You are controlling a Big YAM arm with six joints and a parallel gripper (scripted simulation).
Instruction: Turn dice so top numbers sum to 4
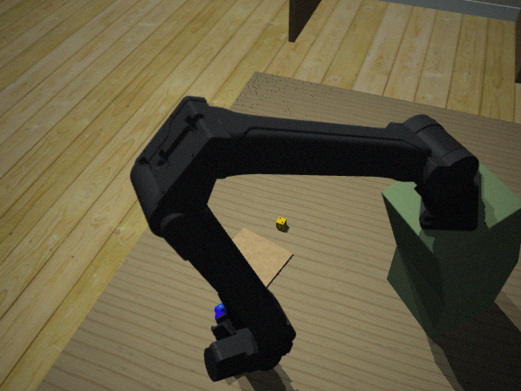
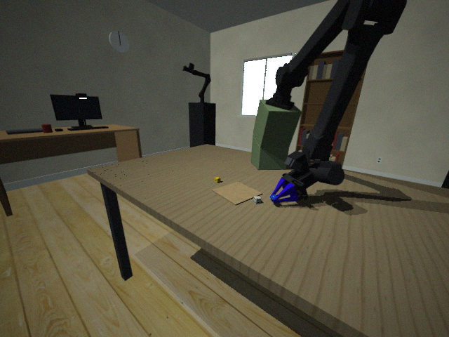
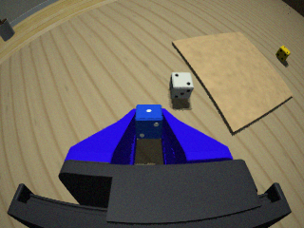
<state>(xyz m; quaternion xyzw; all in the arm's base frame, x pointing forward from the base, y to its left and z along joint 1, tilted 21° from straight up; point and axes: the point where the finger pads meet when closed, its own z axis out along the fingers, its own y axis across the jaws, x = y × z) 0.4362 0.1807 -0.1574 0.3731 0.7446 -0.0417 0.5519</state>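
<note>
Now: hand 5 cm to the left of the white die, 2 cm short of it and 1 cm above it. Also, from my hand: tan mat: 15 cm to the right, 2 cm below, 1 cm behind; then blue die: right at my hand; then yellow die: 27 cm to the right, 4 cm behind, 1 cm below.
</note>
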